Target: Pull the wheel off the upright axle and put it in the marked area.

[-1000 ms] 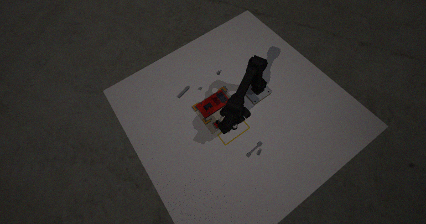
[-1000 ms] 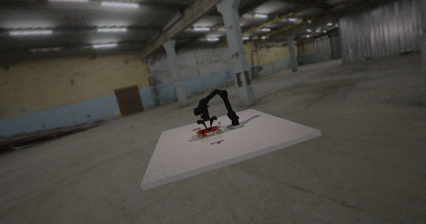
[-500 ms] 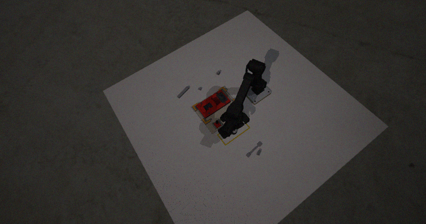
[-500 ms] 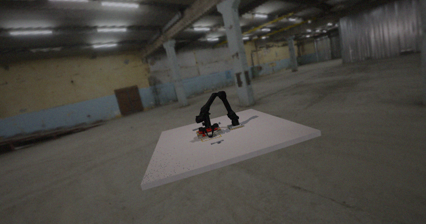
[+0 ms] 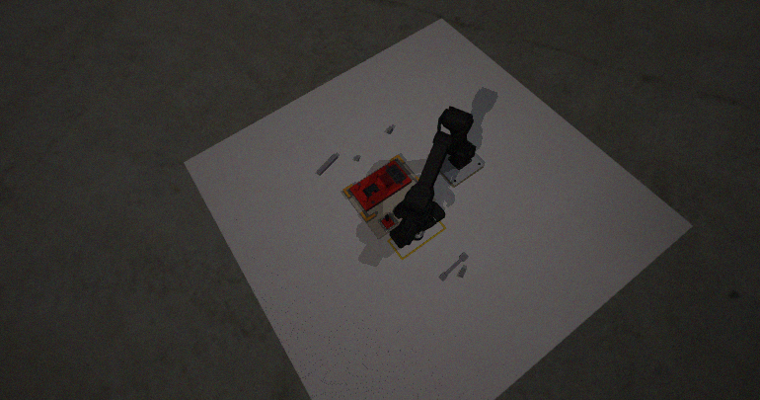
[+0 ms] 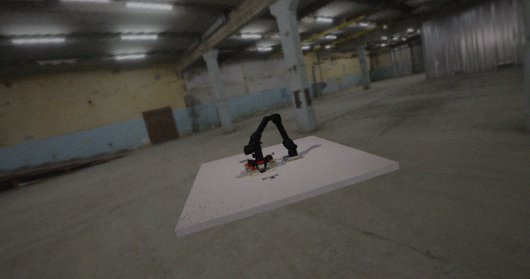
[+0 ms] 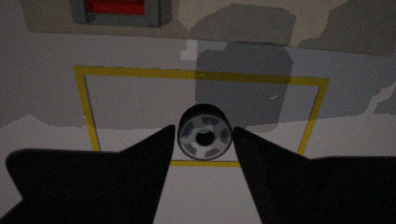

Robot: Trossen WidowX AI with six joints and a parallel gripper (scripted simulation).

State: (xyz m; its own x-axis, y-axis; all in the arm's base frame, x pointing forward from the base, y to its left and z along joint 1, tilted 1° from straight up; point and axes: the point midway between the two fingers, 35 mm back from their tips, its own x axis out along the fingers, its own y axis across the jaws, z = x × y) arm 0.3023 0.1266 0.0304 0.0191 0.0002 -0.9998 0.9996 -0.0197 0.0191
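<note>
My gripper tip is right at the wheel. The rest, counted from my gripper tip: beige base plate 10 mm behind, 190 mm to the right.
</note>
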